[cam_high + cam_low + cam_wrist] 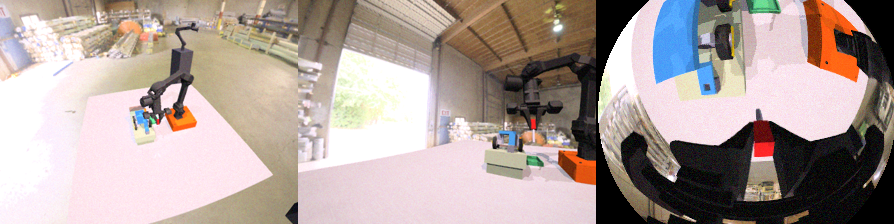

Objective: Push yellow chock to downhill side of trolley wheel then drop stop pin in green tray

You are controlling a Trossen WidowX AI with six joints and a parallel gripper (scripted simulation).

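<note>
Now: the green tray 220 mm to the right of my gripper tip, 190 mm below it and 70 mm behind it. Also, from my gripper tip: pale green ramp (150 mm to the right, 130 mm below, 70 mm ahead); then red-headed stop pin (right at my gripper tip); then blue-topped trolley (150 mm to the right, 70 mm ahead, 60 mm below).
</note>
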